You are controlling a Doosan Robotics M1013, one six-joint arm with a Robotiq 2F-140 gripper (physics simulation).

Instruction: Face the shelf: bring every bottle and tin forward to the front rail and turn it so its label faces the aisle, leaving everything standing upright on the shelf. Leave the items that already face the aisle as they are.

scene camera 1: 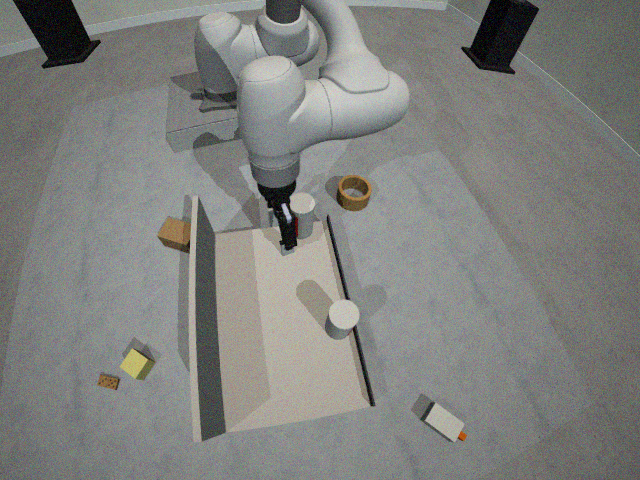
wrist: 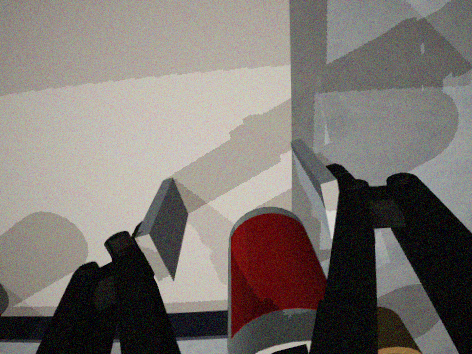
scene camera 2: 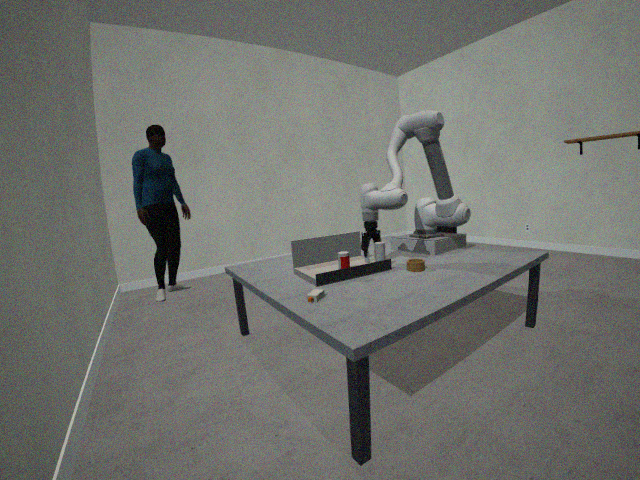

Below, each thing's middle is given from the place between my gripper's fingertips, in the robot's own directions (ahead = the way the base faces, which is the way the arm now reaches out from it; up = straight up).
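Relative to the beige shelf board (scene camera 1: 278,365), my hand is 10 mm to the left of it, 190 mm short of it and 20 mm above it. Offsets from my hand: back wall (scene camera 1: 208,420), 160 mm to the right, 200 mm ahead, 60 mm above; shelf (scene camera 2: 325,278), 10 mm to the right, 190 mm ahead, 60 mm above; brown box (scene camera 1: 175,234), 270 mm to the right, 30 mm behind, 10 mm below.
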